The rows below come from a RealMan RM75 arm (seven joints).
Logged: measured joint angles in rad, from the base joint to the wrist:
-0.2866, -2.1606, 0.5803, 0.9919, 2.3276, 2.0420, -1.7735
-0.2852, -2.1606, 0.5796, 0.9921, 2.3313, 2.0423, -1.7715
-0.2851, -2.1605, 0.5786, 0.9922, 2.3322, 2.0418, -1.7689
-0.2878, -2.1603, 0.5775, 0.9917, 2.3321, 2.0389, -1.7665
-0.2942, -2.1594, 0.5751, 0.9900, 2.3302, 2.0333, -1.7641
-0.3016, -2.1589, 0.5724, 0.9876, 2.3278, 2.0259, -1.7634
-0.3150, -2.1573, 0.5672, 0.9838, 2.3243, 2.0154, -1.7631
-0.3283, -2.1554, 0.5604, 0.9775, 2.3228, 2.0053, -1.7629
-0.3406, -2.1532, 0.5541, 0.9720, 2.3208, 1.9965, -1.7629
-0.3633, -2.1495, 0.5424, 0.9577, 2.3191, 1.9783, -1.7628
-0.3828, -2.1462, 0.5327, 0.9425, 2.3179, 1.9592, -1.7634
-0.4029, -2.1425, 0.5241, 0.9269, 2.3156, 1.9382, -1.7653
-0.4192, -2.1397, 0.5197, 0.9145, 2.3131, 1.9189, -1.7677
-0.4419, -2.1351, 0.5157, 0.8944, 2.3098, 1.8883, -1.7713
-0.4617, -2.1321, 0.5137, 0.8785, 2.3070, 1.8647, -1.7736
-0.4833, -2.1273, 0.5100, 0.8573, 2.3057, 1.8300, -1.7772
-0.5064, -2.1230, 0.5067, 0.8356, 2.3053, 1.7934, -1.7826
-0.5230, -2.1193, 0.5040, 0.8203, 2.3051, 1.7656, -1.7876
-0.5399, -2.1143, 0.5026, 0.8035, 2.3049, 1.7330, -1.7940
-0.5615, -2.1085, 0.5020, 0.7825, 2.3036, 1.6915, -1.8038
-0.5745, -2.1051, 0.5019, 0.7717, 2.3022, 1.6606, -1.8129
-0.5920, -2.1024, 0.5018, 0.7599, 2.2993, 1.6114, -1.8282
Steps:
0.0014, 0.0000, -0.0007, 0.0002, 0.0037, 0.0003, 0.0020
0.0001, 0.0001, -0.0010, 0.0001, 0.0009, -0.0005, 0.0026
-0.0027, 0.0002, -0.0011, -0.0005, -0.0001, -0.0029, 0.0024
-0.0064, 0.0009, -0.0024, -0.0017, -0.0019, -0.0056, 0.0024
-0.0074, 0.0005, -0.0027, -0.0024, -0.0024, -0.0074, 0.0007
-0.0134, 0.0016, -0.0052, -0.0038, -0.0035, -0.0105, 0.0003
-0.0133, 0.0019, -0.0068, -0.0063, -0.0015, -0.0101, 0.0002
-0.0123, 0.0022, -0.0063, -0.0055, -0.0020, -0.0088, 0.0000
-0.0227, 0.0037, -0.0117, -0.0143, -0.0017, -0.0182, 0.0001
-0.0195, 0.0033, -0.0097, -0.0152, -0.0012, -0.0191, -0.0006
-0.0201, 0.0037, -0.0086, -0.0156, -0.0023, -0.0210, -0.0019
-0.0163, 0.0028, -0.0044, -0.0124, -0.0025, -0.0193, -0.0024
-0.0227, 0.0046, -0.0040, -0.0201, -0.0033, -0.0306, -0.0036
-0.0198, 0.0030, -0.0020, -0.0159, -0.0028, -0.0236, -0.0023
-0.0216, 0.0048, -0.0037, -0.0212, -0.0013, -0.0347, -0.0036
-0.0231, 0.0043, -0.0033, -0.0217, -0.0004, -0.0366, -0.0054
-0.0166, 0.0037, -0.0027, -0.0153, -0.0002, -0.0278, -0.0050
-0.0169, 0.0050, -0.0014, -0.0168, -0.0002, -0.0326, -0.0064
-0.0216, 0.0058, -0.0006, -0.0210, -0.0013, -0.0415, -0.0098
-0.0130, 0.0034, -0.0001, -0.0108, -0.0014, -0.0309, -0.0091
-0.0175, 0.0027, -0.0001, -0.0118, -0.0029, -0.0492, -0.0153

